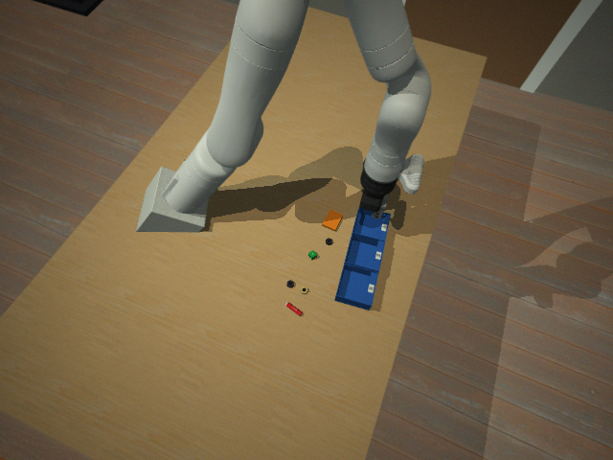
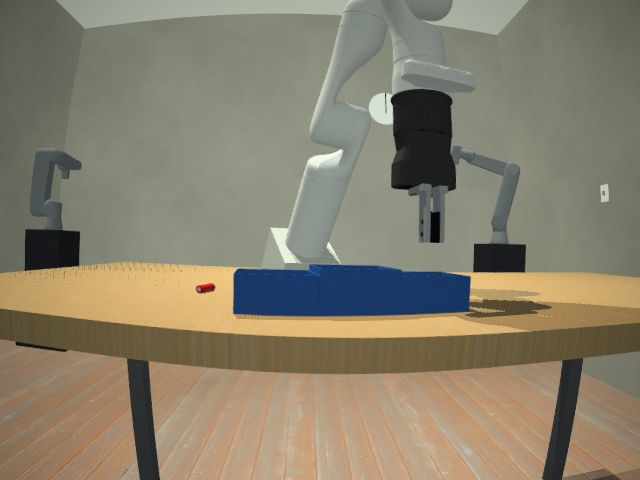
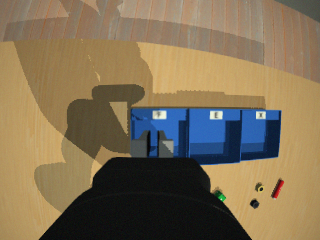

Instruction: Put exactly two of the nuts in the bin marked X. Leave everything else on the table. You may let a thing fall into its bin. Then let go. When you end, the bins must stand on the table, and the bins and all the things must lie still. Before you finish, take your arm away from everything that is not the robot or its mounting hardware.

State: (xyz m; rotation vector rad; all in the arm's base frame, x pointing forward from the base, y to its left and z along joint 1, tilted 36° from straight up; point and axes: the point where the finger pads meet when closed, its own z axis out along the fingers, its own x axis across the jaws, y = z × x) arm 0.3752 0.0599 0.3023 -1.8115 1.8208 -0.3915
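The yellow nut lies 110 mm behind my hand, 220 mm to the right of it and 90 mm below it. The rest, counted from my hand: row of blue bins 90 mm to the right, 70 mm below; green block 120 mm behind, 130 mm to the right, 80 mm below; flat orange piece 100 mm behind, 20 mm to the right, 90 mm below.
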